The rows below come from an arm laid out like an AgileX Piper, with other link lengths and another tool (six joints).
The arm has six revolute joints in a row. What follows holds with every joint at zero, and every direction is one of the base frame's.
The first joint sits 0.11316 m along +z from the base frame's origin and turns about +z.
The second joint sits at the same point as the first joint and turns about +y.
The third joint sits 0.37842 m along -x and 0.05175 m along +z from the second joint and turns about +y.
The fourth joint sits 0.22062 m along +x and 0.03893 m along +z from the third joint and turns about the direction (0.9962, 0, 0.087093).
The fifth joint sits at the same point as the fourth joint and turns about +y.
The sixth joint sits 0.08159 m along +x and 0.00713 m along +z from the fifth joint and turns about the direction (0.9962, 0, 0.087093).
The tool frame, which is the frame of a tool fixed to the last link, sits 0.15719 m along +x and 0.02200 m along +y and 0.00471 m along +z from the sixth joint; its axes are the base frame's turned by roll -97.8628, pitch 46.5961 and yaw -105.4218 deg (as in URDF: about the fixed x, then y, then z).
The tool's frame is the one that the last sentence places.
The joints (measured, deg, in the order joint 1, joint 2, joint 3, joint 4, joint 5, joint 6), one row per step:
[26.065, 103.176, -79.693, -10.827, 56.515, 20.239]
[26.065, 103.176, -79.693, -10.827, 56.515, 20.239]
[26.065, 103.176, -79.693, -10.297, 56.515, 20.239]
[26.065, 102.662, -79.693, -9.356, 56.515, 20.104]
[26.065, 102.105, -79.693, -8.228, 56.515, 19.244]
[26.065, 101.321, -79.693, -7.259, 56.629, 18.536]
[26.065, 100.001, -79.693, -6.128, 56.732, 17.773]
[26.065, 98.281, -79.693, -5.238, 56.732, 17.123]
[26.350, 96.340, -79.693, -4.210, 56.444, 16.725]
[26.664, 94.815, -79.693, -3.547, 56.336, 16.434]
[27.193, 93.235, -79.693, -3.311, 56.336, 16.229]
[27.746, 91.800, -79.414, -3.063, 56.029, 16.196]
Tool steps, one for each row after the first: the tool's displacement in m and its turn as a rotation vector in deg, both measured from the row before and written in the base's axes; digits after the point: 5 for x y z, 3 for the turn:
[0.00000, 0.00000, 0.00000, 0.000, 0.000, 0.000]
[-0.00085, 0.00165, -0.00012, 0.452, 0.221, -0.168]
[-0.00214, 0.00262, 0.00354, 0.988, -0.068, -0.166]
[-0.00275, 0.00301, 0.00380, 0.949, -0.034, 0.477]
[-0.00316, 0.00217, 0.00538, 0.907, -0.215, 0.376]
[-0.00422, 0.00230, 0.00924, 1.271, -0.651, 0.401]
[-0.00429, 0.00136, 0.01219, 1.317, -1.210, 0.391]
[-0.00509, 0.00381, 0.01417, 1.750, -1.592, 0.454]
[-0.00478, 0.00267, 0.01091, 1.205, -1.205, 0.464]
[-0.00556, 0.00221, 0.01098, 0.843, -1.332, 0.677]
[-0.00551, 0.00244, 0.00887, 0.881, -1.189, 0.565]

